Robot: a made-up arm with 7 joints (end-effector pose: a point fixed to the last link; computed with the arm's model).
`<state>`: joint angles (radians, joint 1 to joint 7).
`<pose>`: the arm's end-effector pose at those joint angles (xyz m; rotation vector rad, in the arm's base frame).
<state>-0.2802 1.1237 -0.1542 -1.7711 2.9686 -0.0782 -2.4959</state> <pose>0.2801 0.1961 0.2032 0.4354 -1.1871 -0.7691</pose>
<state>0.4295 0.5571 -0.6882 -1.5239 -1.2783 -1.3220 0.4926</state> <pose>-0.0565 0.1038 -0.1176 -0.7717 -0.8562 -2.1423</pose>
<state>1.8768 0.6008 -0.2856 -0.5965 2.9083 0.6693 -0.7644</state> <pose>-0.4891 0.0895 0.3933 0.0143 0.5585 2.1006</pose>
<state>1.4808 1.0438 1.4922 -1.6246 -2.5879 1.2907 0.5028</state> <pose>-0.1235 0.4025 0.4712 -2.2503 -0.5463 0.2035</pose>
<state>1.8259 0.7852 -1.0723 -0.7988 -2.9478 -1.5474 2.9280</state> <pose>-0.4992 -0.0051 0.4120 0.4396 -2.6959 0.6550</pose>
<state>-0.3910 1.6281 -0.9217 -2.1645 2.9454 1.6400 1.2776</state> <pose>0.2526 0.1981 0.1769 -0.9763 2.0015 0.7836</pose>
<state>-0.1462 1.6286 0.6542 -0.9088 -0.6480 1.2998 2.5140</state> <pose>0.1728 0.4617 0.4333 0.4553 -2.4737 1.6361</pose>
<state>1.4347 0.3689 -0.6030 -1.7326 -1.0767 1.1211 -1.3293</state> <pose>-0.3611 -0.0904 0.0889 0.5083 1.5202 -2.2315</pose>
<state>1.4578 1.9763 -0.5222 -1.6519 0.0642 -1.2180 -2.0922</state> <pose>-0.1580 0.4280 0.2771 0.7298 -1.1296 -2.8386</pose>
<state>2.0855 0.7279 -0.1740 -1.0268 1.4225 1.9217 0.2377</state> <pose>-0.4885 0.0396 0.3835 0.7278 -2.0137 -1.8629</pose>
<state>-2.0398 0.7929 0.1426 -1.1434 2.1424 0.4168 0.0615</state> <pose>0.2594 0.0699 0.7288 -1.9362 -1.5285 -1.3603</pose>
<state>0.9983 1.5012 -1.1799 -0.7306 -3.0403 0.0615 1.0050</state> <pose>-0.2445 0.4549 0.2723 0.4027 -0.8458 2.3936</pose>
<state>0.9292 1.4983 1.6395 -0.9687 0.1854 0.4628 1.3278</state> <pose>-0.0007 0.4548 0.4706 0.5072 -1.6228 1.0927</pose>
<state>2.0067 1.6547 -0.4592 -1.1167 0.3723 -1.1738 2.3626</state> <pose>-0.2641 0.3832 0.4650 -0.6444 0.5936 1.5818</pose>
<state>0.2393 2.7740 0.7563 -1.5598 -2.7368 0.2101 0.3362</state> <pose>0.2475 0.0308 0.6902 -1.4007 -0.5210 -0.1755</pose>
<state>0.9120 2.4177 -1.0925 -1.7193 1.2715 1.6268 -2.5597</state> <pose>0.0078 0.3755 0.3864 1.8306 -1.7386 1.4641</pose>
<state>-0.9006 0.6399 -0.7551 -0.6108 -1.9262 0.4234 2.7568</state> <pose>0.4798 0.1184 0.0980 0.1800 -1.1638 -0.3776</pose>
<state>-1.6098 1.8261 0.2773 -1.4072 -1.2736 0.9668 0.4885</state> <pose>0.0848 0.3146 0.7052 1.7015 -1.4228 1.9534</pose>
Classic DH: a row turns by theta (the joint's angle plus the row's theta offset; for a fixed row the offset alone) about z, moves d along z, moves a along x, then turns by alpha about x. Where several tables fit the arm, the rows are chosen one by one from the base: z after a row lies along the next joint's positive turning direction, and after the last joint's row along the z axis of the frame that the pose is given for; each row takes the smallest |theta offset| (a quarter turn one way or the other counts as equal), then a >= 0, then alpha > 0; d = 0 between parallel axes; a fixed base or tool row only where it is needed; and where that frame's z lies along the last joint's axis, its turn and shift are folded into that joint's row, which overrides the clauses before.
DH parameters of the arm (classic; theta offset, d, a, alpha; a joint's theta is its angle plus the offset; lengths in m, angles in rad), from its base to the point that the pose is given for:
base (fixed): 0 0.3363 0.025 -1.2217
joint 1: 1.5708 -0.0008 0.0256 1.5708
joint 2: 1.2217 -0.01 -0.02 -1.5708
joint 3: -1.5708 -0.327 0.031 -1.5708
joint 4: 0 -0.022 -0.023 1.5708
joint 5: 0 -0.196 -0.019 -1.5708
joint 6: 0 -0.031 0.008 1.5708
joint 7: -1.2048 -0.0048 0.0366 -0.5565
tool (fixed): 1.1168 0.0221 0 0

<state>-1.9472 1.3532 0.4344 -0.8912 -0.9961 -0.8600 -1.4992</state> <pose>0.2553 0.3536 0.6927 -2.7978 -0.0638 -0.9512</pose>
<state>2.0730 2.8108 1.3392 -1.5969 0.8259 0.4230 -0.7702</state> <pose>0.2479 0.1370 0.1185 0.7278 0.1148 -2.0384</pose>
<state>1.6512 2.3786 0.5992 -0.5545 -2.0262 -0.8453 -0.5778</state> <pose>0.2594 0.4351 0.4488 0.3225 -1.4232 1.6883</pose>
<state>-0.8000 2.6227 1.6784 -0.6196 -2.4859 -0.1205 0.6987</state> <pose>-0.2340 0.2476 0.6762 2.3120 -0.1871 1.6333</pose>
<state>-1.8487 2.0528 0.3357 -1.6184 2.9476 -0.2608 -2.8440</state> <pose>-0.0737 0.2070 0.6066 -1.8764 2.3261 -0.7783</pose>
